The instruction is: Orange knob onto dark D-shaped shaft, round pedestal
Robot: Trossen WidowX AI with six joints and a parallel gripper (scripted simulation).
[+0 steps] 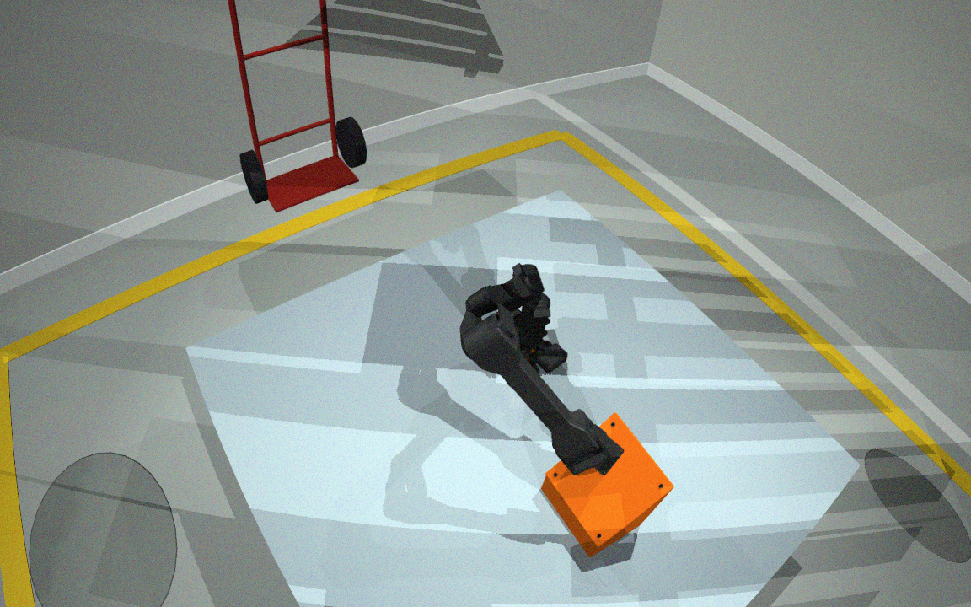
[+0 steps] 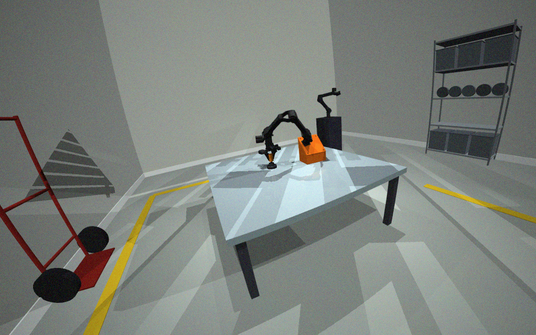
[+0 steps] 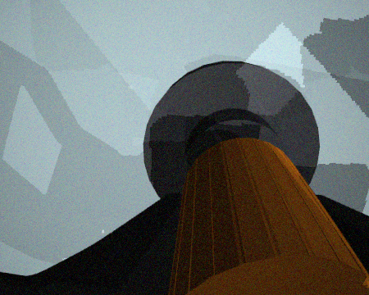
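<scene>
The orange knob is 20 mm above my gripper tip. From my gripper tip the other things lie so: round dark pedestal 40 mm below.
</scene>
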